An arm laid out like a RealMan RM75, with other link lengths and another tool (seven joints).
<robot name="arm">
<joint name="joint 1" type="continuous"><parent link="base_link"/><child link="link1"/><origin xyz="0.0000 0.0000 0.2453"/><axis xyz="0 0 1"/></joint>
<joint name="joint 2" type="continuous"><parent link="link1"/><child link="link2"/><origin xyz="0.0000 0.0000 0.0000"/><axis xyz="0 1 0"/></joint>
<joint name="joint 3" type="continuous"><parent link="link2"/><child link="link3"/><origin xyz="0.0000 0.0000 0.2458"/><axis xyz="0 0 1"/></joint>
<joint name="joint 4" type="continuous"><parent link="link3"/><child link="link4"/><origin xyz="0.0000 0.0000 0.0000"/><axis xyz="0 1 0"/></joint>
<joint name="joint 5" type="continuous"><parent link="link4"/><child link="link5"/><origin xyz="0.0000 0.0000 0.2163"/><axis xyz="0 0 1"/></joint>
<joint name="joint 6" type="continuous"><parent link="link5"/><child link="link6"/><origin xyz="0.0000 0.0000 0.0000"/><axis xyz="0 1 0"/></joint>
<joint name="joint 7" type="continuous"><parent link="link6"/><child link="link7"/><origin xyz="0.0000 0.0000 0.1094"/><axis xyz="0 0 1"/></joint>
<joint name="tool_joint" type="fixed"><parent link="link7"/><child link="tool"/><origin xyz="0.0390 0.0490 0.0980" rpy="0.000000 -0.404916 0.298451"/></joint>
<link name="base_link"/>
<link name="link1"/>
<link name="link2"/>
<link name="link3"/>
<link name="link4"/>
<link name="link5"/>
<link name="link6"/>
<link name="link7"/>
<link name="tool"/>
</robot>
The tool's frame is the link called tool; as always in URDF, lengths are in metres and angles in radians. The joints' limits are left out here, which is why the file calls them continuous.
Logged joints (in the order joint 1, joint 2, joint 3, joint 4, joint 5, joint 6, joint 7), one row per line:
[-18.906, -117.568, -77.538, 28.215, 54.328, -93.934, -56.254]
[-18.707, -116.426, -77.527, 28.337, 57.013, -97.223, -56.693]
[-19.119, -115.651, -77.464, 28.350, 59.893, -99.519, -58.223]
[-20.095, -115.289, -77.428, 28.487, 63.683, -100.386, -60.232]
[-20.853, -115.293, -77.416, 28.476, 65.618, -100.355, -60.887]
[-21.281, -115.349, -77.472, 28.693, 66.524, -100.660, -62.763]
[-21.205, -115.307, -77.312, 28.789, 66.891, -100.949, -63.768]
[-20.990, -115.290, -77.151, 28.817, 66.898, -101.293, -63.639]
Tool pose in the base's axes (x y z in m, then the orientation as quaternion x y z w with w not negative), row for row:
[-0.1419, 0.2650, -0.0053, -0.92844, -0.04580, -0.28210, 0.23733]
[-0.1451, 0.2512, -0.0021, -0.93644, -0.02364, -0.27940, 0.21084]
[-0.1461, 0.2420, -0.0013, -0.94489, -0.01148, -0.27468, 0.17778]
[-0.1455, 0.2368, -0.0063, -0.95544, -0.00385, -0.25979, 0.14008]
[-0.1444, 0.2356, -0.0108, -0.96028, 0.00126, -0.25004, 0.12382]
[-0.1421, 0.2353, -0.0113, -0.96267, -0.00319, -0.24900, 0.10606]
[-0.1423, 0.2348, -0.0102, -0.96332, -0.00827, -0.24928, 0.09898]
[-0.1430, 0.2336, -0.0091, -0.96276, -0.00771, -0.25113, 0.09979]
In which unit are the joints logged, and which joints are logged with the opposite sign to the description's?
The joints are logged in degrees. Opposite sign: joint 3, joint 6.
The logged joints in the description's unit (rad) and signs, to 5 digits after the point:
[-0.32997, -2.05195, 1.35329, 0.49244, 0.94820, 1.63946, -0.98182]
[-0.32650, -2.03202, 1.35310, 0.49457, 0.99506, 1.69686, -0.98948]
[-0.33369, -2.01849, 1.35200, 0.49480, 1.04533, 1.73693, -1.01618]
[-0.35072, -2.01217, 1.35137, 0.49719, 1.11148, 1.75207, -1.05125]
[-0.36395, -2.01224, 1.35116, 0.49700, 1.14525, 1.75153, -1.06268]
[-0.37142, -2.01322, 1.35214, 0.50079, 1.16106, 1.75685, -1.09542]
[-0.37010, -2.01249, 1.34935, 0.50246, 1.16747, 1.76189, -1.11296]
[-0.36634, -2.01219, 1.34654, 0.50295, 1.16759, 1.76790, -1.11071]

